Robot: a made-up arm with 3 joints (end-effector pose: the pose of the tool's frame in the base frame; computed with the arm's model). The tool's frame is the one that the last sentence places.
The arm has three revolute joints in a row. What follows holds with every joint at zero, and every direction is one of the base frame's. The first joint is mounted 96 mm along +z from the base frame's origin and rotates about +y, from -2.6 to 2.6 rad. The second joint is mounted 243.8 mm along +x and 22.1 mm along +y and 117.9 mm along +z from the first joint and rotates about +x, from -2.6 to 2.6 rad. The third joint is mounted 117.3 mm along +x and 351.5 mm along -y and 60 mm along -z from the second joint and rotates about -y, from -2.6 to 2.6 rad. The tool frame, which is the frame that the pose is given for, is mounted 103.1 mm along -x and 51.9 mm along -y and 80.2 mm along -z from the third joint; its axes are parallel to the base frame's.
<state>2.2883 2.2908 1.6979</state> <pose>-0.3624 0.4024 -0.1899 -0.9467 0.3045 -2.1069</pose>
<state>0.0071 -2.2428 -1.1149</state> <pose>0.2468 0.2711 0.5296 -1.9674 0.5936 -1.2168</pose>
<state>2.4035 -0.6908 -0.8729</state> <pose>0.0627 -0.3095 -0.3198 0.7376 -2.8360 -0.7085</pose>
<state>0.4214 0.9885 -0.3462</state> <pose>0.1040 -0.1158 -0.2512 1.0108 0.7029 -0.0380</pose>
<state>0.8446 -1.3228 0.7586</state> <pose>0.5726 -0.2603 0.1478 -0.9203 0.0731 0.9506</pose>
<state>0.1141 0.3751 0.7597</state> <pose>0.3159 -0.2840 -0.1474 0.3458 -0.6379 -0.1615</pose>
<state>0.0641 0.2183 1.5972</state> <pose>0.4350 -0.3369 -0.0588 0.1626 -1.5265 -0.1781</pose>
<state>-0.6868 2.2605 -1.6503</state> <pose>0.3661 0.2409 0.1058 0.9051 0.5050 2.1275</pose>
